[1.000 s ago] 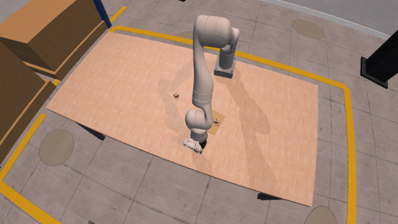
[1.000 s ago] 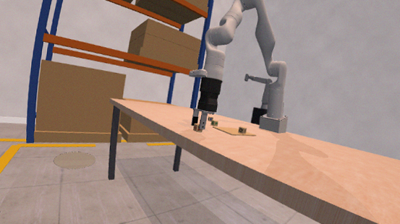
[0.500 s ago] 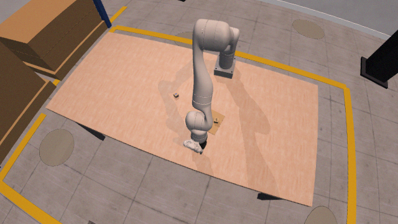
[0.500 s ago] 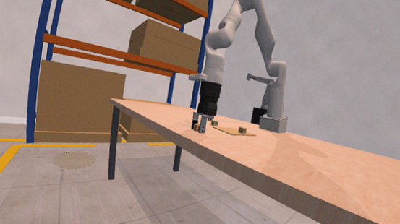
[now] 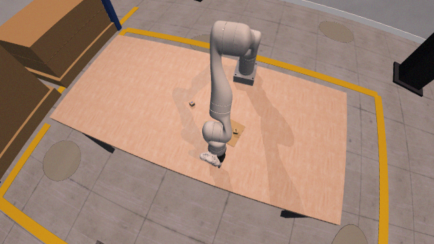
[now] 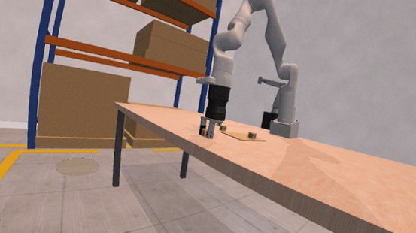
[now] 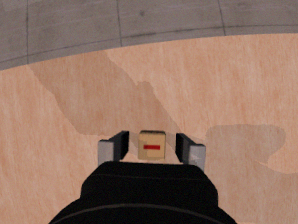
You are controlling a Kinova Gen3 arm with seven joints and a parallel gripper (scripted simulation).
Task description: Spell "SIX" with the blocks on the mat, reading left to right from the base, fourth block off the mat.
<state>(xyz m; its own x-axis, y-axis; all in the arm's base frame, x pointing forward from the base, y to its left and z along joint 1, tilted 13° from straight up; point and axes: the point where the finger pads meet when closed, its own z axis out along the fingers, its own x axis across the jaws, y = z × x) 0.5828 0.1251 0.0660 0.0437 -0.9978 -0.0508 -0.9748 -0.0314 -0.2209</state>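
The block lies right at my hand. From my hand the other things lie so: tan mat: 200 mm behind, 30 mm to the right, 20 mm below.
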